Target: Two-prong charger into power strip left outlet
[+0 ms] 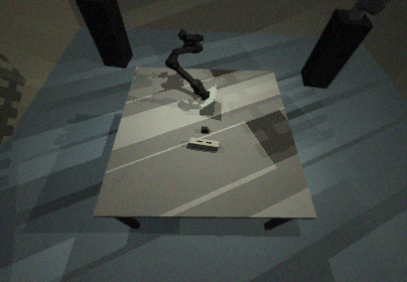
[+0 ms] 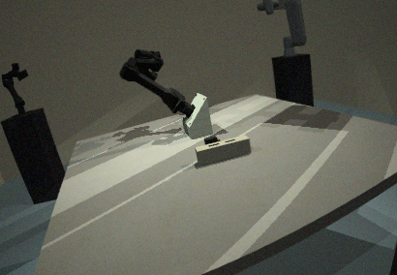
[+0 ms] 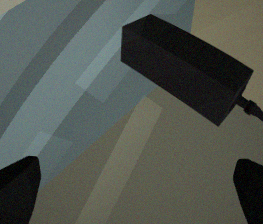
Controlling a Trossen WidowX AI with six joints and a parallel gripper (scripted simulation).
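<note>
Now: gripper tip 61 cm short of the blocky charger, 28 cm to the right of it and 28 cm above it.
</note>
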